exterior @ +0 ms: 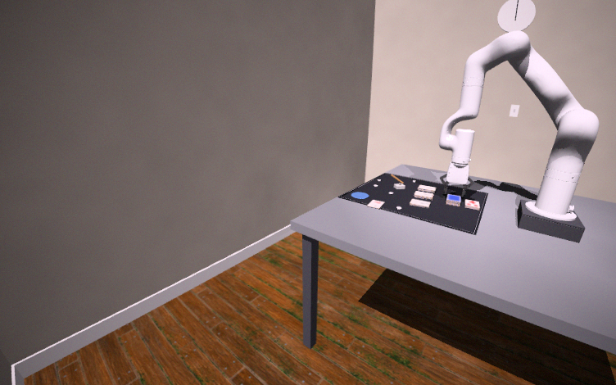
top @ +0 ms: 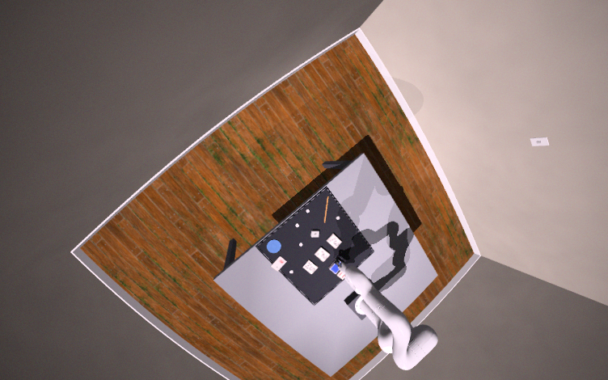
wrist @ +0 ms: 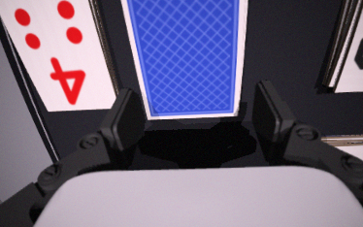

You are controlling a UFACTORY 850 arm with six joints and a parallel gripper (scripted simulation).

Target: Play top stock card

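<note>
Right now my hand is 30 mm to the right of the red 4 card and 20 mm above it. The rest, counted from my hand: black card cloth (170 mm ahead, 60 mm below, 20 mm to the left); red 4 (90 mm behind, 30 mm to the left, 30 mm below); black 2 (140 mm ahead, 30 mm to the left, 30 mm below).
</note>
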